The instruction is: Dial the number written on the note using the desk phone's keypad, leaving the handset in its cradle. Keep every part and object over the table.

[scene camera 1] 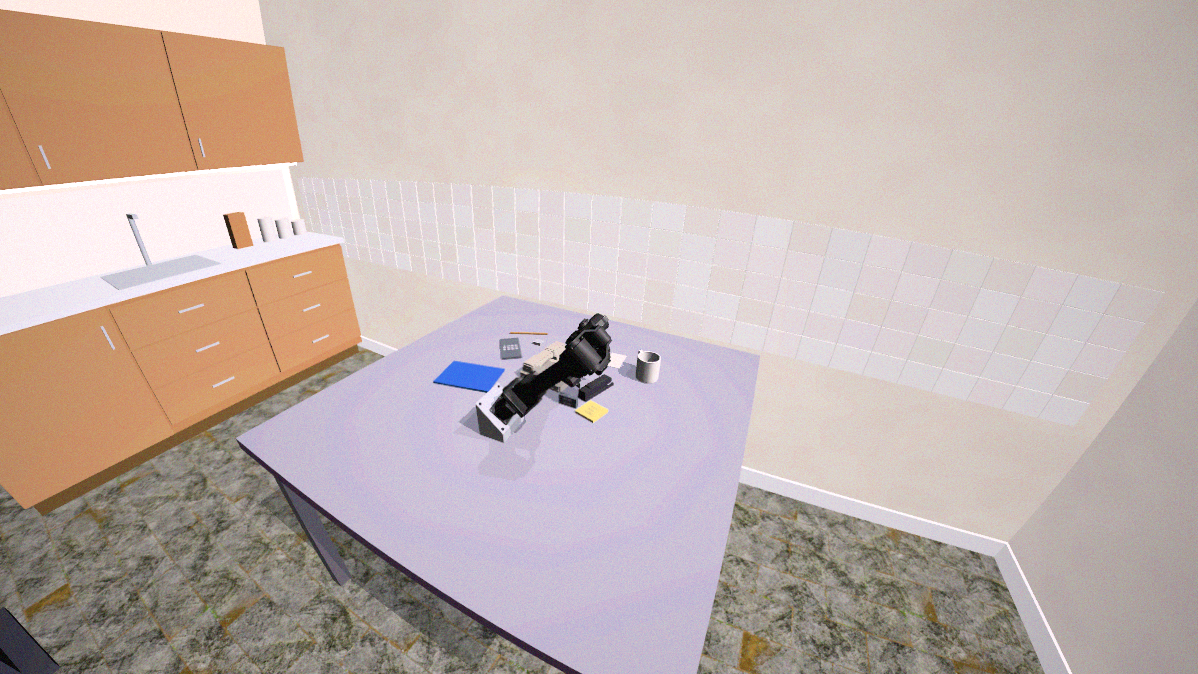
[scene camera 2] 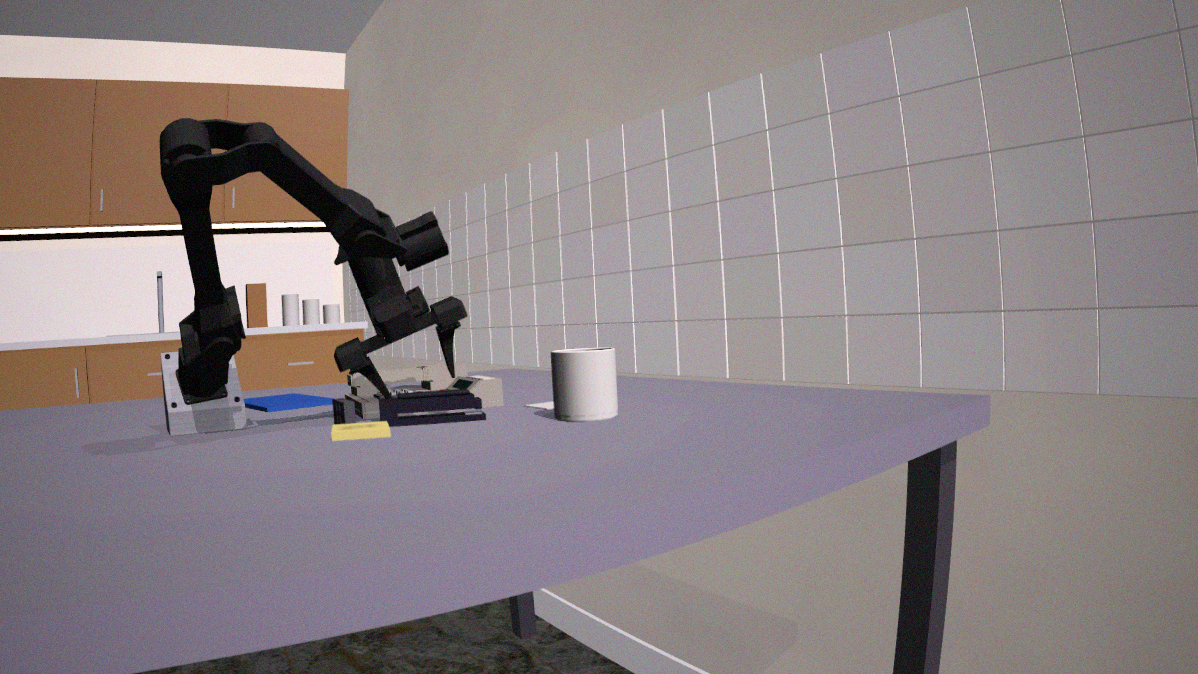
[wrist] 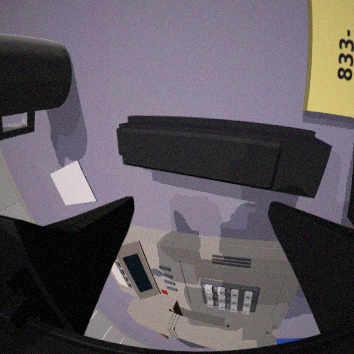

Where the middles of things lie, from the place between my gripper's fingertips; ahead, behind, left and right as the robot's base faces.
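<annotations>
The black stapler-like object [wrist: 286, 159] has my gripper 20 mm above it, 10 mm past it and 30 mm to the left of it. There is a yellow note pad [scene camera 2: 367, 430] too, 120 mm behind my hand, 50 mm to the right of it and 30 mm below it. The handset [scene camera 2: 432, 373] is 180 mm to the left of my hand and 80 mm ahead of it, whereas I find the beige desk phone [scene camera 2: 489, 389] 130 mm to the left of my hand, 70 mm ahead of it and 20 mm below it.
</annotations>
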